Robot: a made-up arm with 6 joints.
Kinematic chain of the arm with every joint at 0, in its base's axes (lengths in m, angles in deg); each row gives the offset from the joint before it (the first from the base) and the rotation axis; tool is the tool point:
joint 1: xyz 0 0 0.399 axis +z
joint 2: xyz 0 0 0 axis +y
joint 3: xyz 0 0 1.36 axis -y
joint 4: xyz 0 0 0 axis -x
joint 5: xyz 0.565 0 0 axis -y
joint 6: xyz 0 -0.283 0 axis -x
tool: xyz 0 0 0
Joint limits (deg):
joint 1: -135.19..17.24
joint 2: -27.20..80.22
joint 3: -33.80..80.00
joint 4: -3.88..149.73
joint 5: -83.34..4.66
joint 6: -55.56..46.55
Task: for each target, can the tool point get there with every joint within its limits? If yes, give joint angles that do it. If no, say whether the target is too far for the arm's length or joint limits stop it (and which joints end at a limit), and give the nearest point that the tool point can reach.
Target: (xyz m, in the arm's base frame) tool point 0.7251 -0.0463 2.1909
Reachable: yes | joints 1.89 12.83 34.83 75.65 -40.68 -8.35
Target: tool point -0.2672 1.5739 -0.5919
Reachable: no: joint limits stop it (at a limit: joint 1, joint 2, joint 3, joint 4) | nearest point 1.1124 0.6011 0.0559 | short by 1.808 m
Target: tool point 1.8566 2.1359 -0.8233
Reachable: no: too far | nearest point 1.5367 0.7328 0.1601 | short by 1.743 m
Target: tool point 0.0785 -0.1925 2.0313
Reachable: yes | joints -39.52 -15.06 -9.47 69.62 -54.83 -37.55
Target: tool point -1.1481 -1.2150 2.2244
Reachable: no: too far | nearest point -0.9239 -0.9778 1.8680 | short by 0.483 m
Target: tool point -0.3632 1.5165 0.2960
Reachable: no: joint limits stop it (at a limit: joint 1, joint 2, joint 3, joint 4) | nearest point 1.1124 0.6011 0.0559 | short by 1.753 m
